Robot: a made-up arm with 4 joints. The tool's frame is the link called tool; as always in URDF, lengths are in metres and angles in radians. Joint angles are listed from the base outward. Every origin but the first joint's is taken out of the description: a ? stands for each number. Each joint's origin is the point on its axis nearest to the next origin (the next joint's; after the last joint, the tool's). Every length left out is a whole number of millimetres.
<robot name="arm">
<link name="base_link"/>
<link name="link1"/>
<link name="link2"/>
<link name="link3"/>
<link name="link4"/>
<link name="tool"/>
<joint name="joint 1" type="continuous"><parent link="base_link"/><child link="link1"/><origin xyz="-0.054 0.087 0.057" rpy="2.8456 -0.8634 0.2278"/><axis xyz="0 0 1"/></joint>
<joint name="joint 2" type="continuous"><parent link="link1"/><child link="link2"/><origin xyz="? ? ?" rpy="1.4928 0.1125 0.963"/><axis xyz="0 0 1"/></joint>
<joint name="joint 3" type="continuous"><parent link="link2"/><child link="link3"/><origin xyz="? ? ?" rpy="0.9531 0.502 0.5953"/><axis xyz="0 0 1"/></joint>
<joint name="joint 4" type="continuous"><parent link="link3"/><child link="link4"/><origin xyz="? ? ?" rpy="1.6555 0.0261 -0.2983"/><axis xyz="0 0 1"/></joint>
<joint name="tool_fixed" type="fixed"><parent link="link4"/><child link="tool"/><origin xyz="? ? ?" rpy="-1.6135 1.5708 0"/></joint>
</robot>
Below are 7 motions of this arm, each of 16 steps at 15 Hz.
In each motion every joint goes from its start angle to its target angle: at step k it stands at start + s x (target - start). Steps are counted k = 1, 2, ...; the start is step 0. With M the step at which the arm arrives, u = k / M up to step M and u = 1 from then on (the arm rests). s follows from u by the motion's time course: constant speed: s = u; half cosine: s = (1 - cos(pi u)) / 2; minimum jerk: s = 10 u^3 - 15 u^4 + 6 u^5.
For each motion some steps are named. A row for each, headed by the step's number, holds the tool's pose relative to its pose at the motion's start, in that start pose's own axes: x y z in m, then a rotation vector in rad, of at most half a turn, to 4 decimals.
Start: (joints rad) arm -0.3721 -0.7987 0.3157 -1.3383
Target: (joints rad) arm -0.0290 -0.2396 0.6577 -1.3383
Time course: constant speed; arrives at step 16
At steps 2, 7, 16:
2: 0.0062 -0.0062 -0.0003 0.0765 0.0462 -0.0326
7: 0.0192 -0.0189 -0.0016 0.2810 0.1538 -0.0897
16: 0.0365 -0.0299 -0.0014 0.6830 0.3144 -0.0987

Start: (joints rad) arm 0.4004 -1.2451 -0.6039 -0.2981
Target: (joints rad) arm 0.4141 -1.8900 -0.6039 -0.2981
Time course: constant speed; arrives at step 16
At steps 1, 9, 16:
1: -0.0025 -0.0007 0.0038 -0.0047 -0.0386 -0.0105
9: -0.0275 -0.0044 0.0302 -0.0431 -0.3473 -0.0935
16: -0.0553 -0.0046 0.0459 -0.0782 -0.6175 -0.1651

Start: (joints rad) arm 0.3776 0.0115 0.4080 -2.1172
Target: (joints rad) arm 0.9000 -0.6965 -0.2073 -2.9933
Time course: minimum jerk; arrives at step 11
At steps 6, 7, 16:
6: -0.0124 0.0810 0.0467 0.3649 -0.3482 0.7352
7: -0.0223 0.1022 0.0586 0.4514 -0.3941 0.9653
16: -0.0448 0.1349 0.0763 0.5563 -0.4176 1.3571

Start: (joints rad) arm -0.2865 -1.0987 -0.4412 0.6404
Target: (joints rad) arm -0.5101 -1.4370 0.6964 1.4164
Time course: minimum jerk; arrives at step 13
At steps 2, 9, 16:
2: -0.0031 0.0028 0.0033 -0.0206 -0.0295 0.0182
9: -0.1392 0.0667 0.0337 -0.6754 -0.9755 0.2658
16: -0.1710 0.0749 0.0207 -0.8219 -1.2023 0.2528

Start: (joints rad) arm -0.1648 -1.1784 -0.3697 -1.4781
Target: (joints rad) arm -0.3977 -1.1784 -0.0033 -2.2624
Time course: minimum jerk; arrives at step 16
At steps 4, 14, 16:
4: -0.0017 -0.0018 -0.0064 0.0899 0.0546 0.0189
14: -0.0369 -0.0075 -0.0711 0.8112 0.5678 -0.0017
16: -0.0380 -0.0075 -0.0723 0.8233 0.5776 -0.0053

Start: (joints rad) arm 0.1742 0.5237 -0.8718 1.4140
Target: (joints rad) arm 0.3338 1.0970 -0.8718 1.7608
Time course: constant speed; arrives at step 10
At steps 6, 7, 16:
6: -0.0034 0.0286 0.0132 -0.1563 -0.1580 0.3246
7: -0.0060 0.0326 0.0154 -0.1805 -0.1935 0.3739
16: -0.0167 0.0426 0.0215 -0.2490 -0.3154 0.5121

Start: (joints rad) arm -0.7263 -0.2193 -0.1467 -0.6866
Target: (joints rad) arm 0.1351 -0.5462 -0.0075 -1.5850
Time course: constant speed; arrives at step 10
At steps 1, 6, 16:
1: 0.0057 -0.0112 0.0119 0.1319 -0.0516 -0.0415
6: 0.0210 -0.0752 0.0562 0.7568 -0.3642 -0.2046
16: 0.0210 -0.1291 0.0748 1.2028 -0.6797 -0.2770

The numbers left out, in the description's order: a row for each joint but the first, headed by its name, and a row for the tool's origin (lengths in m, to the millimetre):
joint 2: 0.092 -0.117 0
joint 3: 0.02 -0.018 0
joint 4: 0.01 0.104 0
tool: 0.013 0.053 0

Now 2 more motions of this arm.
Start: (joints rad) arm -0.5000 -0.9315 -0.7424 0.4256
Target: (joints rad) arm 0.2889 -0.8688 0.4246 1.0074
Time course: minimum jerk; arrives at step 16
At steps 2, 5, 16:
2: 0.0019 0.0024 0.0001 -0.0105 0.0033 0.0116
5: 0.0202 0.0258 -0.0003 -0.1085 0.0325 0.1320
16: 0.0831 0.0967 -0.0239 -0.3266 0.0063 0.6943

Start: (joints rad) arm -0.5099 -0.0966 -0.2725 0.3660
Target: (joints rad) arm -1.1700 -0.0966 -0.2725 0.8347
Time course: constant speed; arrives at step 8
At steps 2, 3, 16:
2: -0.0220 0.0361 -0.0059 -0.2364 -0.0706 0.0896
3: -0.0342 0.0530 -0.0115 -0.3544 -0.1101 0.1316
16: -0.1028 0.1186 -0.0650 -0.9379 -0.3499 0.3117

